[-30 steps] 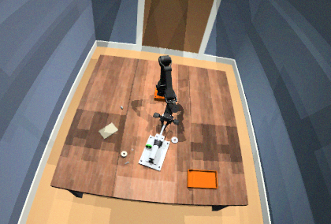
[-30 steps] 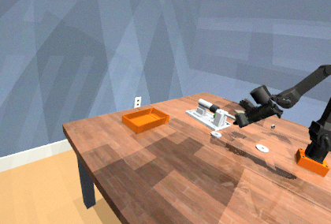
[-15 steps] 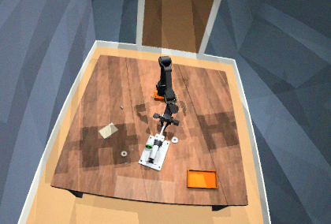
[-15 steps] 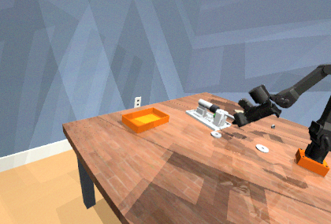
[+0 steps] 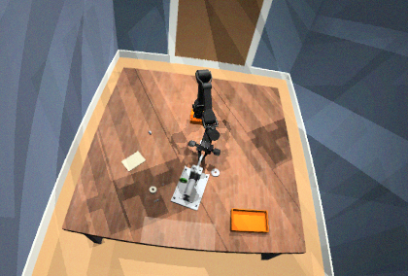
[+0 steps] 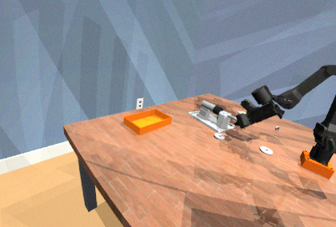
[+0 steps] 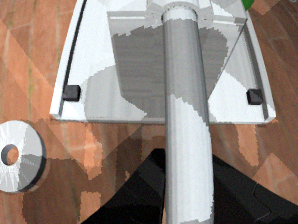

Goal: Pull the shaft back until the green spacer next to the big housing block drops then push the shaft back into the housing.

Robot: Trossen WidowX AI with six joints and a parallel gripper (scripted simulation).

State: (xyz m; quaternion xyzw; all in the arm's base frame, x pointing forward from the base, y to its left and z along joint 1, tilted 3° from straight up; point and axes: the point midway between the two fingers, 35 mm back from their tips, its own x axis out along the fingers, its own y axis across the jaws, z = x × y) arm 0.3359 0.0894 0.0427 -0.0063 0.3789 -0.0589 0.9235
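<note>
Now: the grey shaft 60 mm ahead of my gripper tip, 10 mm to the right of it and 20 mm above it. Also, from my gripper tip: green spacer (130 mm ahead, 60 mm to the right, 30 mm below); then grey washer (20 mm ahead, 100 mm to the left, 50 mm below); then small part (270 mm ahead, 170 mm to the right, 50 mm below).
</note>
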